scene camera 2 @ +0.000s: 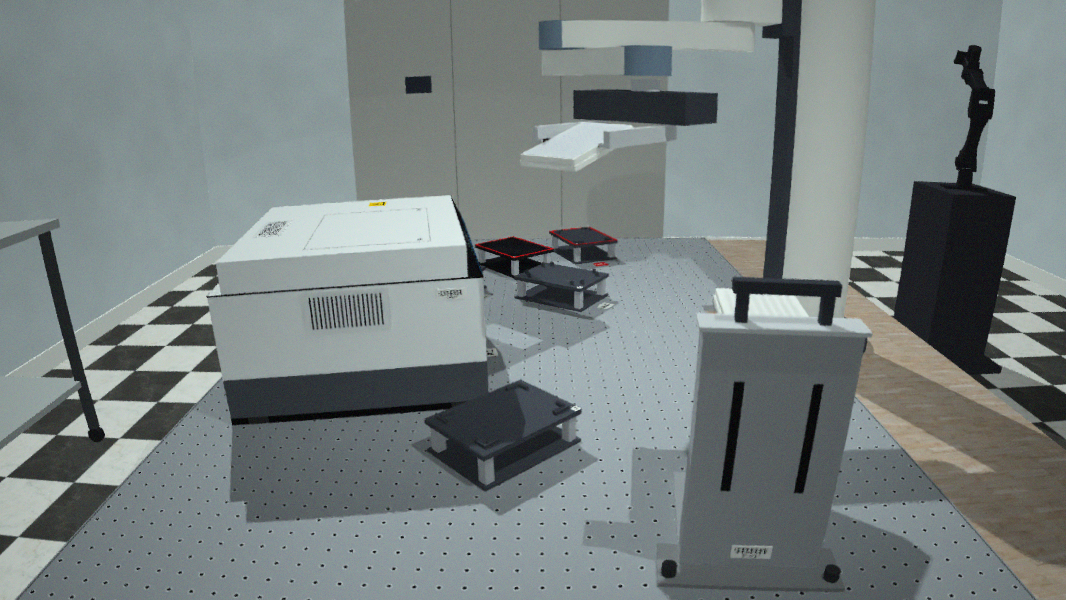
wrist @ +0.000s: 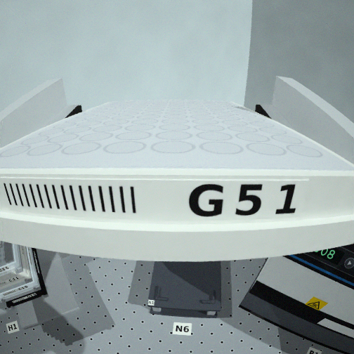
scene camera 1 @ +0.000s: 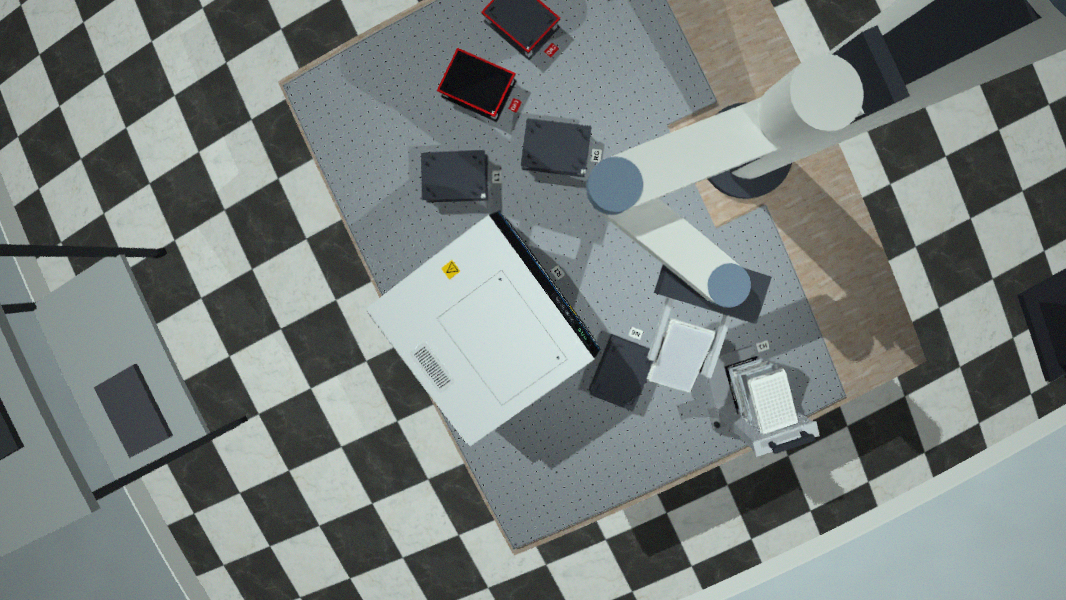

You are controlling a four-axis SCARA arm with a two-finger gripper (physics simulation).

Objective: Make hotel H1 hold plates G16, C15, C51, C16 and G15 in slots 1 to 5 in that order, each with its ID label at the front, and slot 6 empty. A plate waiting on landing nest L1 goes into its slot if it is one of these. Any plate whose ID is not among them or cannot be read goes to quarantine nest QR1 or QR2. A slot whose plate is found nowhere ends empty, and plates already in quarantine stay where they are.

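Frame: origin at the arm's base, x left, y back, z up, level; millimetres.
Where they show: gripper, fingertip midpoint: (scene camera 2: 569, 137) (scene camera 1: 678, 367).
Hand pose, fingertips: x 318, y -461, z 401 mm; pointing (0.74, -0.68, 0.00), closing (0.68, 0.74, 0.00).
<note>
Things, the pixels of their top centre, and the offset from my fingertips.
- white plate G51, middle of its top: (scene camera 2: 579, 126) (scene camera 1: 684, 359) dx -15, dy +14, dz +12 mm
- Landing nest L1, middle of its top: (scene camera 1: 452, 174) dx -584, dy -254, dz -328 mm
- QR2, middle of its top: (scene camera 2: 582, 233) (scene camera 1: 520, 14) dx -875, dy +78, dz -334 mm
- Nest N6, middle of its top: (scene camera 2: 503, 409) (scene camera 1: 623, 374) dx +60, dy -86, dz -332 mm
- large white device, middle of its top: (scene camera 2: 352, 222) (scene camera 1: 478, 333) dx -208, dy -333, dz -145 mm
- dark nest, middle of its top: (scene camera 2: 561, 270) (scene camera 1: 556, 144) dx -533, dy +10, dz -328 mm
My gripper (scene camera 1: 681, 358) (scene camera 2: 575, 138) (wrist: 166, 89) is shut on the white plate G51 (scene camera 1: 678, 370) (scene camera 2: 555, 153) (wrist: 165, 200), held level high above the table. Its label G51 faces the wrist camera. Hotel H1 (scene camera 1: 762, 447) (scene camera 2: 768, 439) stands right of the gripper in scene camera 1, with pale plates (scene camera 1: 772, 402) stacked inside; their small labels are unclear in the wrist view. Landing nest L1 (scene camera 1: 453, 175) shows no plate. Red-rimmed quarantine nests QR1 (scene camera 1: 475, 81) (scene camera 2: 513, 247) and QR2 (scene camera 1: 520, 20) (scene camera 2: 584, 237) stand far back; QR1's top is black, QR2's dark grey. No pale plate shows on either.
Nest N6 (scene camera 1: 619, 371) (scene camera 2: 501, 418) (wrist: 185, 287) stands between H1 and the large white device (scene camera 1: 417, 313) (scene camera 2: 350, 260) by label R1. Another dark nest (scene camera 1: 555, 145) (scene camera 2: 563, 276) stands beside L1. The arm's column (scene camera 2: 831, 149) rises beside the table.
</note>
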